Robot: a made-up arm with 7 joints. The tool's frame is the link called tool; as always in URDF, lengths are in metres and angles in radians. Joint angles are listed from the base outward. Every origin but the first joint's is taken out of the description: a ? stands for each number. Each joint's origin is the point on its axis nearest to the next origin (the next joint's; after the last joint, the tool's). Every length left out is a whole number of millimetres.
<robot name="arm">
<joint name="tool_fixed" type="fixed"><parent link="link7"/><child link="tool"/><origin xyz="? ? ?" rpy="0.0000 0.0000 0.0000"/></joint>
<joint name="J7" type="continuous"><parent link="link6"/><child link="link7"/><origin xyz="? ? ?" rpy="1.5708 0.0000 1.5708"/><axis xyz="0 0 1"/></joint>
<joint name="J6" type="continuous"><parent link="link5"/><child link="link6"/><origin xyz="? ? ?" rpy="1.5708 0.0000 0.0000"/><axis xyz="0 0 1"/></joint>
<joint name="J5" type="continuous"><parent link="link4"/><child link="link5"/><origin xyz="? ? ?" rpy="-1.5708 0.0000 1.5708"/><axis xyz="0 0 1"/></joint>
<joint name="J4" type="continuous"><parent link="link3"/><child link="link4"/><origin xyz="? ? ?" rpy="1.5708 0.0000 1.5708"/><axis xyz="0 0 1"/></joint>
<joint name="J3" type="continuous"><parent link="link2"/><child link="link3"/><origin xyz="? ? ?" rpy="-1.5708 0.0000 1.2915"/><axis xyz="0 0 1"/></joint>
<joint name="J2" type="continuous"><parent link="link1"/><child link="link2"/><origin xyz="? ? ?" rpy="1.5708 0.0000 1.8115"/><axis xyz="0 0 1"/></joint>
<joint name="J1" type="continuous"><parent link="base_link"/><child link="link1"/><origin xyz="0.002 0.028 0.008" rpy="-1.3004 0.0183 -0.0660"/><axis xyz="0 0 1"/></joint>
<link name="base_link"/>
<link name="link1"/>
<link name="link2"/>
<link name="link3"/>
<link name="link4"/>
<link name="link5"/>
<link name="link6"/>
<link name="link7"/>
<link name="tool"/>
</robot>
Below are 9 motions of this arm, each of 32 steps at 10 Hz.
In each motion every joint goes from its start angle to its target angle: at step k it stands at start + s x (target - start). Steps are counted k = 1, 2, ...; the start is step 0. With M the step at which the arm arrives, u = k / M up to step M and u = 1 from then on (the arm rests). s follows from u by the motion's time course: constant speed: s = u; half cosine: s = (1 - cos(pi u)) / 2; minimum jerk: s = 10 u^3 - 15 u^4 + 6 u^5.
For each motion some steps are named. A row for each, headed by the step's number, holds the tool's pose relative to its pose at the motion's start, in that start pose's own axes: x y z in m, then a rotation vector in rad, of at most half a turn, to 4 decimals.
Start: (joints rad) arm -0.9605 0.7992 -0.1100 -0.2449 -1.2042 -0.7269 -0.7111
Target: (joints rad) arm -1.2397 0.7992 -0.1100 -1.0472 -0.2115 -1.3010 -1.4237
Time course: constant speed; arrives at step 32
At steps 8, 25, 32:
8: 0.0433 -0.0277 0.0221 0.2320 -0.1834 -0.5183
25: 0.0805 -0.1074 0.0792 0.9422 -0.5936 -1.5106
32: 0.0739 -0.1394 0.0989 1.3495 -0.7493 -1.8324

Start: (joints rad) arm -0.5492 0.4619 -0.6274 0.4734 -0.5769 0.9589 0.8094
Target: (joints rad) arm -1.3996 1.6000 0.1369 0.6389 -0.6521 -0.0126 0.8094
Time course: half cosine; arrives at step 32
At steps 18, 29, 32:
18: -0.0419 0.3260 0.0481 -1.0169 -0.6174 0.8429
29: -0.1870 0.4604 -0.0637 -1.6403 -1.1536 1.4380
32: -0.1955 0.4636 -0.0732 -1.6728 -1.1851 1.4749

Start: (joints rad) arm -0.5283 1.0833 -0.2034 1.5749 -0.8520 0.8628 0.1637
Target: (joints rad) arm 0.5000 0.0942 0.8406 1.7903 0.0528 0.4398 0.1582
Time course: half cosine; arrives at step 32
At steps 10, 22, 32:
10: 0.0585 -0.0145 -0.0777 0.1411 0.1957 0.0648
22: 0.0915 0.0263 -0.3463 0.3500 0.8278 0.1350
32: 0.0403 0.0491 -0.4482 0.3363 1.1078 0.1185

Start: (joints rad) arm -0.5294 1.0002 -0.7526 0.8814 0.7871 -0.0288 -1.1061
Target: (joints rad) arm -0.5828 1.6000 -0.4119 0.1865 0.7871 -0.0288 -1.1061
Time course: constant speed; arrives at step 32
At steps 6, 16, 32:
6: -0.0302 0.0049 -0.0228 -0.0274 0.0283 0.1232
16: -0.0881 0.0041 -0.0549 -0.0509 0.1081 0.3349
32: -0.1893 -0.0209 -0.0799 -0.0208 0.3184 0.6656

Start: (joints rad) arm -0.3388 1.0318 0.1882 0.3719 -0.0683 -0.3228 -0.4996
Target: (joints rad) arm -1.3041 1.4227 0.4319 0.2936 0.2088 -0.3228 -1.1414
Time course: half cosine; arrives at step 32
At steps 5, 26, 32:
5: 0.0023 0.0160 0.0116 0.0493 -0.0326 0.0085
26: -0.1164 0.1750 0.1817 0.6892 -0.1629 0.3365
32: -0.1398 0.1794 0.1930 0.7298 -0.1461 0.3879

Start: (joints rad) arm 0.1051 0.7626 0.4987 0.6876 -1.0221 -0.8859 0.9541
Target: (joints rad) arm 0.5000 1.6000 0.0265 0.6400 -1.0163 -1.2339 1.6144
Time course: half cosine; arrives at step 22
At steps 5, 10, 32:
5: 0.0082 -0.0113 0.0132 -0.0043 -0.0949 -0.0341
10: 0.0179 -0.0391 0.0429 -0.0297 -0.3050 -0.1393
32: 0.0050 -0.0821 0.0798 -0.0992 -0.5687 -0.4020

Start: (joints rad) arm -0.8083 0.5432 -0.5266 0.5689 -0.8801 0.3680 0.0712
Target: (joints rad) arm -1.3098 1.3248 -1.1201 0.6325 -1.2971 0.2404 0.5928
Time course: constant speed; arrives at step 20
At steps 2, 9, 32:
2: -0.0041 0.0120 0.0130 0.0489 -0.0230 0.0854
9: -0.0289 0.0577 0.0583 0.1722 -0.1146 0.4203
32: -0.1078 0.1335 0.1181 0.1881 -0.2791 1.0353

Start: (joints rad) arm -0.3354 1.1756 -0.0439 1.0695 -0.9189 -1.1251 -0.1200
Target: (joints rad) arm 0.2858 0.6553 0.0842 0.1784 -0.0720 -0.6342 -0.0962
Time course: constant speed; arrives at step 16
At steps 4, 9, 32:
4: -0.0310 -0.0465 -0.0113 -0.0901 0.1425 -0.2664
9: -0.0775 -0.0922 -0.0068 -0.1569 0.2701 -0.5427
32: -0.1350 -0.1288 0.0256 -0.1433 0.3666 -0.8062

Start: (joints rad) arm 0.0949 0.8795 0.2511 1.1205 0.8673 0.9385 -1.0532
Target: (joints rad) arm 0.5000 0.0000 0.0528 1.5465 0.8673 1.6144 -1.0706
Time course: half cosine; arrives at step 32
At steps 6, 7, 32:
6: 0.0245 -0.0207 -0.0039 -0.0006 0.1074 -0.0602
7: 0.0325 -0.0281 -0.0059 -0.0005 0.1454 -0.0797
32: 0.1371 -0.2637 -0.1696 0.1403 1.3547 -0.3336

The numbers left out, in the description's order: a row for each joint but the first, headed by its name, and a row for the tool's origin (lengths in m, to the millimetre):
tool: 0.000 0.000 0.000
J7: 0.000 0.042 0.000
J6: 0.000 0.000 0.000
J5: -0.159 -0.012 0.000
J4: 0.002 -0.013 0.000
J3: 0.147 -0.037 0.000
J2: -0.003 0.010 0.000

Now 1 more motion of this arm.
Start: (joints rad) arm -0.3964 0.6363 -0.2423 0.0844 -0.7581 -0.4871 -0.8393
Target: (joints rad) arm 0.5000 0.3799 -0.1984 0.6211 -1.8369 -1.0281 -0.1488
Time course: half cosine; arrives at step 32
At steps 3, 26, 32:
3: -0.0053 -0.0022 -0.0039 -0.0241 -0.0073 0.0431
26: -0.2330 -0.2216 -0.0308 -0.2842 0.2416 2.2226
32: -0.2464 -0.2509 -0.0152 -0.1971 0.3120 2.4346

